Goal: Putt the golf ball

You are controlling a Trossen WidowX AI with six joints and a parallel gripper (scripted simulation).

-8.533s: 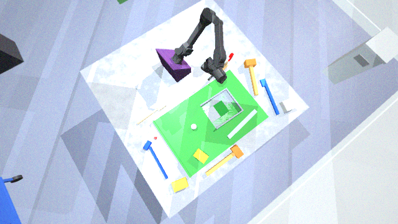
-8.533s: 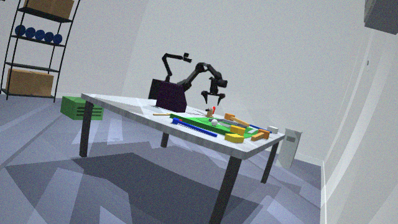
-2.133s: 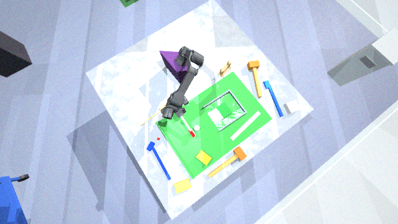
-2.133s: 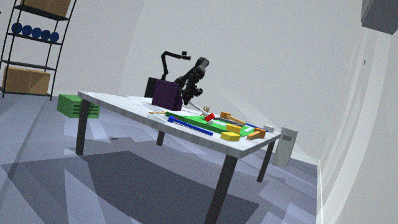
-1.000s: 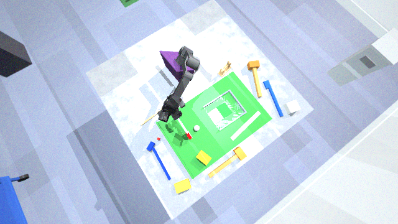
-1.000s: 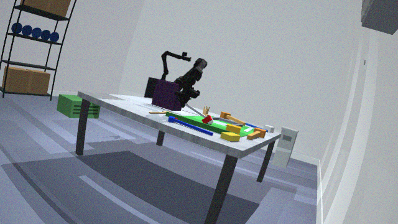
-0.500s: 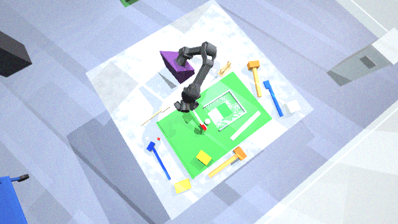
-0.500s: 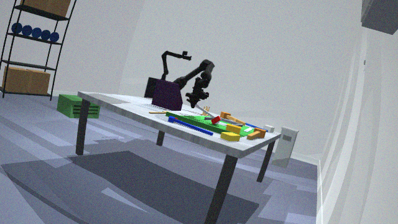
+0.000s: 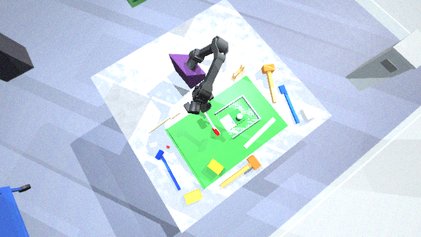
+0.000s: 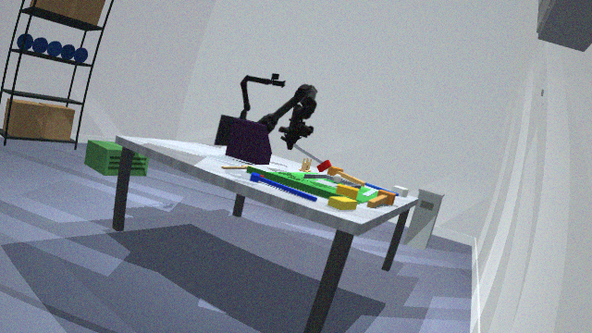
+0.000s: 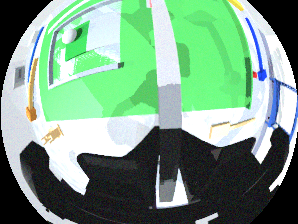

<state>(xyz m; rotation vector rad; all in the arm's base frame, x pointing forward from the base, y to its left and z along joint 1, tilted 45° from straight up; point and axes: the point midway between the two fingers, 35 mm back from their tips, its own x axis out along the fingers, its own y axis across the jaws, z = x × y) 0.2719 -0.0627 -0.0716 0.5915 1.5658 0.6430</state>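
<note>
Right now the putter is 90 mm ahead of my gripper tip. From my gripper tip the other things lie so: green mat (210 mm ahead, 80 mm to the left, 120 mm below); white golf ball (190 mm ahead, 190 mm to the left, 90 mm below); white bar (370 mm ahead, 260 mm to the left, 120 mm below).
</note>
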